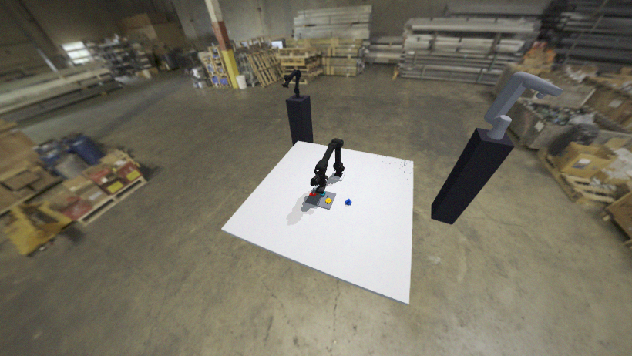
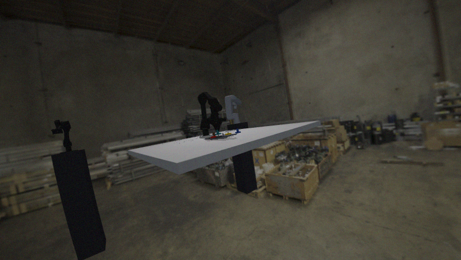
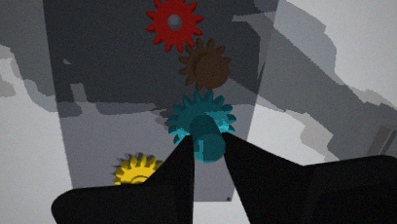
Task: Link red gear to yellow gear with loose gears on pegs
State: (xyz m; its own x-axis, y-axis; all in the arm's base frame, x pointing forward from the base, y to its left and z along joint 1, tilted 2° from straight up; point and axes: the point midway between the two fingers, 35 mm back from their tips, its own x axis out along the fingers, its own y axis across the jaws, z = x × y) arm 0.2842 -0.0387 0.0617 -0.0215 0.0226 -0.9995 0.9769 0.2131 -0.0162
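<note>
My gripper tip is now 40 mm to the left of the brown gear and 30 mm above it. Round my gripper tip: teal gear (10 mm below); yellow gear (40 mm ahead, 70 mm to the left, 30 mm below); red gear (30 mm ahead, 70 mm to the right, 30 mm below).
</note>
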